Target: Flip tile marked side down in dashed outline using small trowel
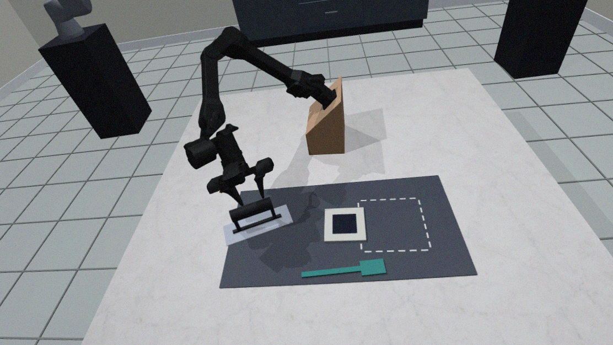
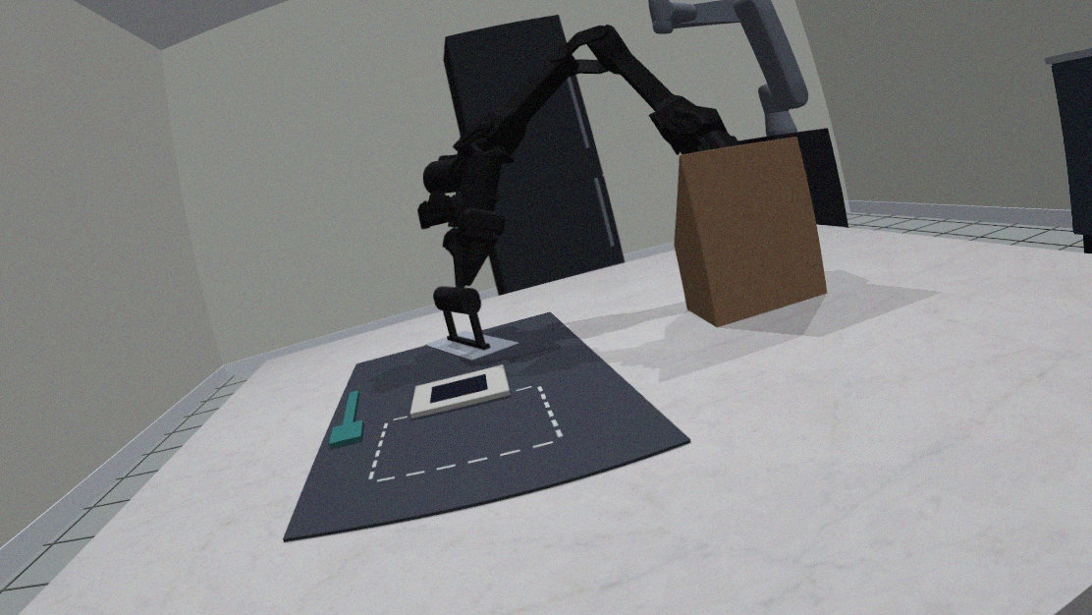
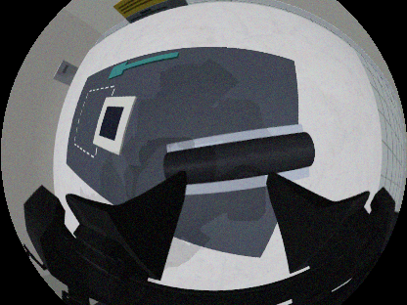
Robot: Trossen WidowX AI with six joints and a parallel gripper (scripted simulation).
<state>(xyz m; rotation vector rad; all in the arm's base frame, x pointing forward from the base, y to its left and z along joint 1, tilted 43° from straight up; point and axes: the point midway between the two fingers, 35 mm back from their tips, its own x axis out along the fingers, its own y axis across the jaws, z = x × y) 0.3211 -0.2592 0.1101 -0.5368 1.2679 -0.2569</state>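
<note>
Now: the trowel 1 cm ahead of my gripper tip, 1 cm to the left of it and 5 cm below it. The rest, counted from my gripper tip: dark mat (6 cm ahead, 23 cm to the left, 11 cm below); tile (5 cm ahead, 25 cm to the left, 8 cm below); teal flat tool (19 cm ahead, 25 cm to the left, 8 cm below).
</note>
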